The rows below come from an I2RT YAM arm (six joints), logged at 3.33 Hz.
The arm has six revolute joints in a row. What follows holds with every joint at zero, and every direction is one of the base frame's.
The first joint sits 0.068 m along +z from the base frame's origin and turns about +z.
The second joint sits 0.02 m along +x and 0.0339 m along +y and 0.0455 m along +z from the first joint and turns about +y.
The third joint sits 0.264 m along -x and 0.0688 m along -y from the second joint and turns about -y.
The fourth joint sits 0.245 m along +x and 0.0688 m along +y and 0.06 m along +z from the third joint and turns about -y.
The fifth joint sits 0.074 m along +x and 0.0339 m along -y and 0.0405 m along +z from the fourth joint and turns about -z.
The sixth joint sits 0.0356 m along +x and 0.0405 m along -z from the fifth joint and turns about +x.
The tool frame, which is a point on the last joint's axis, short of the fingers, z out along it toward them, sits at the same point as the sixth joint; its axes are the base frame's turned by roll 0, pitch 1.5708 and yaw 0 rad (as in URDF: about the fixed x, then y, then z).
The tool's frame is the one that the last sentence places.
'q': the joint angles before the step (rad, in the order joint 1, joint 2, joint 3, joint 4, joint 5, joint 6). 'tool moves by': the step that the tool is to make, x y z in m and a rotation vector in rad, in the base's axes. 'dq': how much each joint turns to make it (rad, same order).
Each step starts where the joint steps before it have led.
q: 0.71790, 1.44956, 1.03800, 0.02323, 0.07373, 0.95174
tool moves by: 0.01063, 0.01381, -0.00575, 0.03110, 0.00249, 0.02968
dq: 0.00652, 0.06867, 0.03188, 0.05459, -0.03077, 0.01467
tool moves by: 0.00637, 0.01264, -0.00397, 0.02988, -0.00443, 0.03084
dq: 0.01187, 0.05216, 0.02504, 0.05000, -0.02454, 0.01141
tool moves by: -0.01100, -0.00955, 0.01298, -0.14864, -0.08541, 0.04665
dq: 0.00275, -0.06340, 0.00457, -0.10004, 0.01857, -0.17216
